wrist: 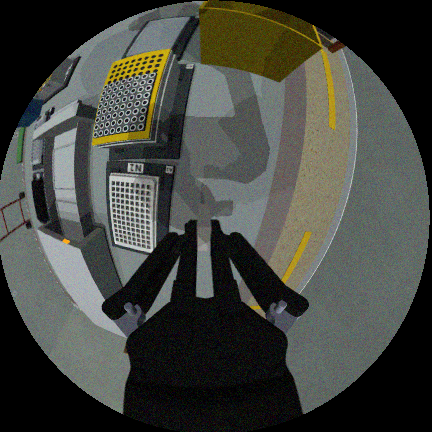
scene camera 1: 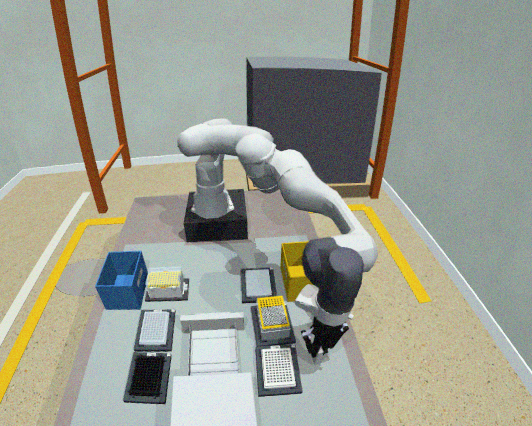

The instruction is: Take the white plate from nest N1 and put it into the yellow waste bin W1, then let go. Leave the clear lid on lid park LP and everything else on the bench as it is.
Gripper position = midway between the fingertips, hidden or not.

Labels:
gripper: wrist 203, 212; scene camera 1 315, 360
yellow-topped tip rack: wrist; scene camera 1
white plate: wrist 133, 198; scene camera 1 278, 372
same spot on yellow-topped tip rack: (wrist: 134, 109) = (scene camera 1: 281, 317)
same spot on nest N1: (wrist: 164, 196) = (scene camera 1: 294, 357)

